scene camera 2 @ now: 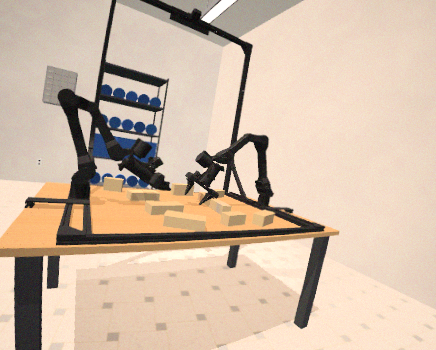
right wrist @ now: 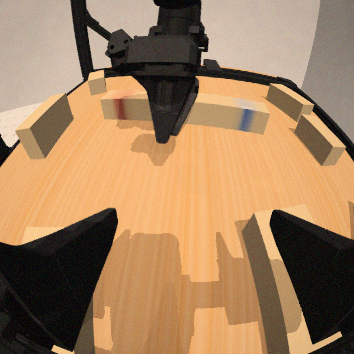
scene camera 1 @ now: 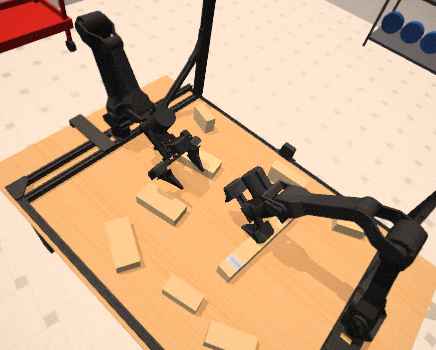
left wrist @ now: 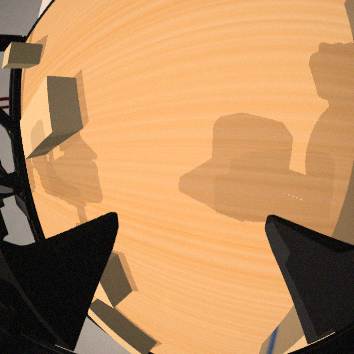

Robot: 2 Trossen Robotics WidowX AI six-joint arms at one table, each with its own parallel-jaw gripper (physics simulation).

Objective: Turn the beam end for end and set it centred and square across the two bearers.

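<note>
The long pale beam lies flat on the table, blue band at its lower-left end and red band at its upper-right end in scene camera 1. Two roughly parallel blocks, apparently the bearers, lie apart from it: the nearer and the farther, partly hidden. My left gripper is open and empty, above the table by the beam's middle; it hides part of the beam. My right gripper is open and empty, above the gap between the bearers.
Loose blocks lie around: one at the left, two toward the lower edge, and others along the far side. A black frame borders the work area.
</note>
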